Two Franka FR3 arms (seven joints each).
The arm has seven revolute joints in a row. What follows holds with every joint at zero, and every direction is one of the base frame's. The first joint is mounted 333 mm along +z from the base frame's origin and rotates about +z. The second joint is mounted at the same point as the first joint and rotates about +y. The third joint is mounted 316 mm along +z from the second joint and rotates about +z. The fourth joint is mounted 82.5 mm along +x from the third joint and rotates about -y. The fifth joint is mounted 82.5 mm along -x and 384 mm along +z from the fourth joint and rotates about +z. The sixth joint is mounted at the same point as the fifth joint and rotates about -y. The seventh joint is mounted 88 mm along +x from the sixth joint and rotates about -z. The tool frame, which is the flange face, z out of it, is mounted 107 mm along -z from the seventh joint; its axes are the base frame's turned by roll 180, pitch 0 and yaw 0 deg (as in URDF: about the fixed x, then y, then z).
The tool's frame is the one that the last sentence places.
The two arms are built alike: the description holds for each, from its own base.
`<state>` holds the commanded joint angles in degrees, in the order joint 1, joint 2, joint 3, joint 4, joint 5, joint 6, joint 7, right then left.
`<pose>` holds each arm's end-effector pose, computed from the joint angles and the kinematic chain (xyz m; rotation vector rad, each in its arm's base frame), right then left.
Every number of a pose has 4 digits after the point. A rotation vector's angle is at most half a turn.
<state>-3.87 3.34 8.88 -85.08 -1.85 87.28 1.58 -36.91 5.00 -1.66 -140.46 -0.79 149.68 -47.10</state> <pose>0.5664 0.0432 0.6284 3.1158 0.0911 -0.0278 0.3840 -0.3060 0.2709 3.0734 0.2475 0.0729</pose>
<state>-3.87 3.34 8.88 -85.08 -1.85 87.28 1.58 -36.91 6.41 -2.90 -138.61 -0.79 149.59 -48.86</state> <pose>0.5664 0.0432 0.6284 3.1158 0.0911 -0.0278 0.3851 -0.3208 0.2709 3.0644 0.2613 0.0738</pose>
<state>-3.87 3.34 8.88 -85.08 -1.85 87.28 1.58 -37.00 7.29 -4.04 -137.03 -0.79 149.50 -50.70</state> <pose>0.5664 0.0432 0.6284 3.1158 0.0911 -0.0278 0.3849 -0.3350 0.2737 3.0515 0.2771 0.0787</pose>
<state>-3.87 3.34 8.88 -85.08 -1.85 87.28 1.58 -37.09 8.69 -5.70 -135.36 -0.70 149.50 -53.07</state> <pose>0.5664 0.0432 0.6284 3.1158 0.0911 -0.0278 0.3811 -0.3528 0.2727 3.0411 0.2921 0.0736</pose>
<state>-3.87 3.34 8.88 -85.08 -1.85 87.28 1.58 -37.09 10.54 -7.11 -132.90 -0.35 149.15 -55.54</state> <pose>0.5664 0.0432 0.6284 3.1158 0.0911 -0.0278 0.3814 -0.3711 0.2723 3.0307 0.3136 0.0691</pose>
